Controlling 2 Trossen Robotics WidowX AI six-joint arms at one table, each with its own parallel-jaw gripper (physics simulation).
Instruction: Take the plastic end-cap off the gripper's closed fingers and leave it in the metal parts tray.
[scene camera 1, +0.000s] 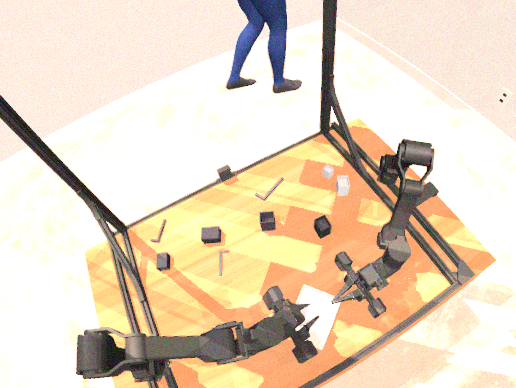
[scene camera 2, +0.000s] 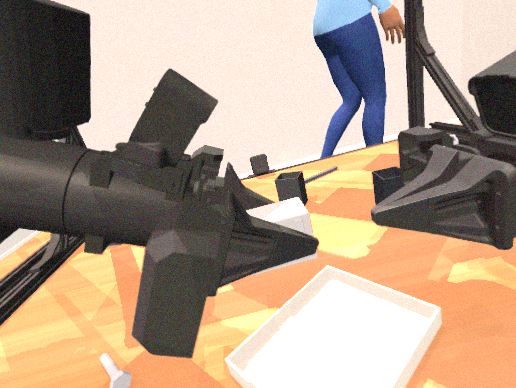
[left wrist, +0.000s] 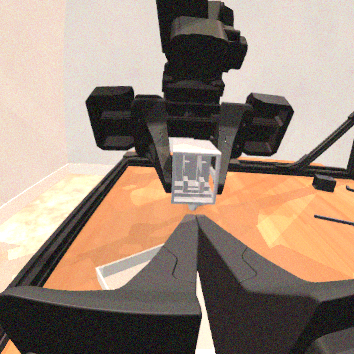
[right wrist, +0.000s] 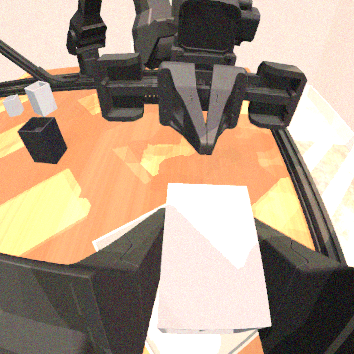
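Pixels of known places: left gripper, fingertip midpoint: (scene camera 1: 331, 302) (scene camera 2: 373, 217) (left wrist: 193, 222) (right wrist: 205, 149); right gripper, fingertip midpoint: (scene camera 1: 314, 310) (scene camera 2: 310, 234) (left wrist: 194, 190) (right wrist: 200, 217); left arm's base, link origin: (scene camera 1: 387, 177) (right wrist: 91, 71); right arm's base, link origin: (scene camera 1: 156, 366).
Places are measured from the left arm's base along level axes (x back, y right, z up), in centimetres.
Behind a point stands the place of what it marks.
Observation:
The end-cap, a whitish hollow box (scene camera 2: 287, 212) @(x -56.2, y -1.3, z 12.6 cm) (left wrist: 194, 172) @(x -57.6, y 0.4, z 10.2 cm) (right wrist: 212, 280) @(x -58.1, y 0.3, z 12.6 cm), is pinched by its sides between the fingers of my right gripper (scene camera 1: 309, 314) @(x -54.7, y -1.3, z 10.1 cm) (scene camera 2: 295, 222) @(x -54.7, y -1.3, z 10.1 cm) (left wrist: 194, 190) @(x -54.7, y -1.3, z 10.1 cm) (right wrist: 200, 217) @(x -54.7, y -1.3, z 10.1 cm). Its open end faces my left gripper (scene camera 1: 334, 301) @(x -50.8, y -3.8, z 10.4 cm) (scene camera 2: 374, 215) @(x -50.8, y -3.8, z 10.4 cm) (left wrist: 193, 222) @(x -50.8, y -3.8, z 10.4 cm) (right wrist: 205, 149) @(x -50.8, y -3.8, z 10.4 cm), whose fingers are shut, bare and clear of the cap, with a gap between. The shallow pale parts tray (scene camera 1: 326, 320) @(x -53.1, y -4.9, z -1.7 cm) (scene camera 2: 384, 289) @(x -46.9, y -0.9, z -0.3 cm) (left wrist: 130, 259) @(x -61.4, y -4.2, z -0.5 cm) (right wrist: 107, 239) @(x -47.8, y 4.5, z -0.8 cm) lies on the table below the grippers; the raised cap covers part of it in the right wrist view.
A pale bolt (scene camera 2: 116, 372) @(x -71.4, y 10.6, z -0.8 cm) lies left of the tray. Further back stand several black boxes (scene camera 1: 267, 220) @(x -36.1, y 27.1, z 0.2 cm) (scene camera 1: 322, 226) @(x -29.7, y 10.4, z 2.3 cm) (scene camera 1: 211, 235) @(x -50.7, y 38.8, z 1.7 cm) and two white ones (scene camera 1: 342, 185) @(x -12.7, y 12.1, z 2.2 cm) (scene camera 1: 327, 171) @(x -9.8, y 19.3, z 1.8 cm). Angled rods (scene camera 1: 221, 262) @(x -55.5, y 31.7, z -1.6 cm) (scene camera 1: 159, 231) @(x -59.7, y 57.1, z -1.0 cm) lie among them. A black frame edges the table.

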